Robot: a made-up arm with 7 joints. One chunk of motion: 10 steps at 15 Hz.
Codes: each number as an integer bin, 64 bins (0 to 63) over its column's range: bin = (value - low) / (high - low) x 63, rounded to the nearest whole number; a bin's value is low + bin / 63 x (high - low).
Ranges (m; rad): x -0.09..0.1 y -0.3..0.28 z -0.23..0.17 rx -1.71..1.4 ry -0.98..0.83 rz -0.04..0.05
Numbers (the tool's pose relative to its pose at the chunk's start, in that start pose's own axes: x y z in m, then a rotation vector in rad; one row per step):
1: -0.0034 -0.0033 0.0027 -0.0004 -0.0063 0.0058
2: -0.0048 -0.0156 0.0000 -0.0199 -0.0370 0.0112
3: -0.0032 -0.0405 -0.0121 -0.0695 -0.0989 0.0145
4: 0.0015 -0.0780 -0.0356 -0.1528 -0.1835 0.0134
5: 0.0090 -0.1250 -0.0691 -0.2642 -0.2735 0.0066
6: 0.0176 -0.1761 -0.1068 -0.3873 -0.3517 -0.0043
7: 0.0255 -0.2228 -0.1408 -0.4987 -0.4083 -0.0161
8: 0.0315 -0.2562 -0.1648 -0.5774 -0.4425 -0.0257
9: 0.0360 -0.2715 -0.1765 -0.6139 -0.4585 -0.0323
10: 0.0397 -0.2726 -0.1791 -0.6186 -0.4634 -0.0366
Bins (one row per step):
1: 29 32 37 35 34 32
2: 28 31 36 34 33 36
3: 29 28 34 33 31 38
4: 30 24 31 32 28 37
5: 33 19 25 29 25 33
6: 36 13 19 27 22 25
7: 38 8 14 25 20 17
8: 40 5 10 23 19 10
9: 42 3 8 22 18 5
10: 43 3 8 22 18 2

